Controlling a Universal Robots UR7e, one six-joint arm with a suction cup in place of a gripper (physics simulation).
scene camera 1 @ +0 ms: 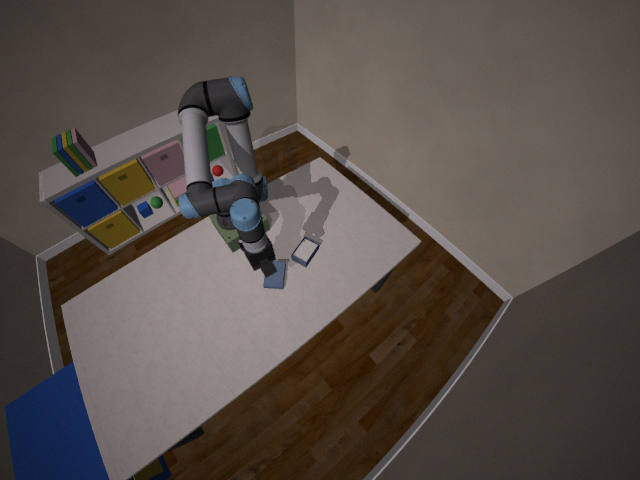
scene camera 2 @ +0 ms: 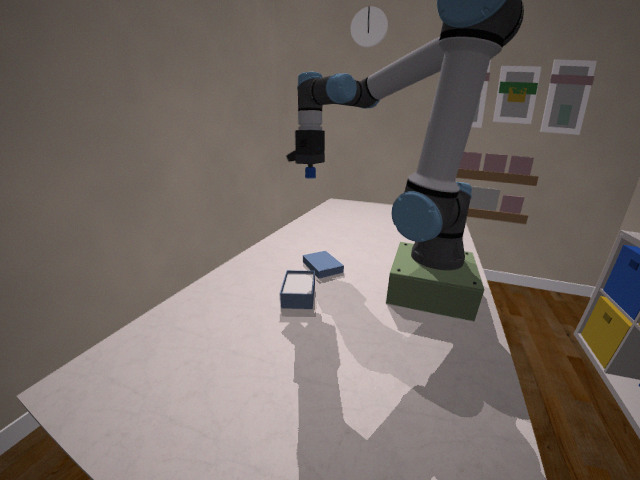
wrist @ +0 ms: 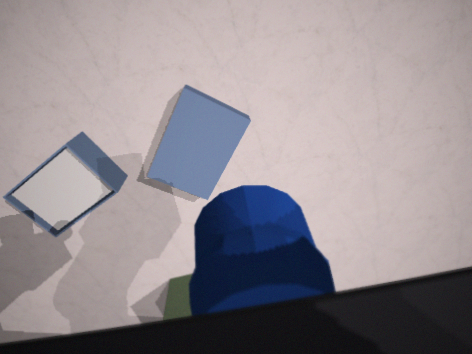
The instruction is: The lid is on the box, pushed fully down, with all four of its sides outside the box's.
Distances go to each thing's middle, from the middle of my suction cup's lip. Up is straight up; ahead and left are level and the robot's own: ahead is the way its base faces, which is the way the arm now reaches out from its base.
My suction cup is 70 mm past the blue lid [scene camera 2: 324,264], 50 mm to the right of it and 300 mm above it.
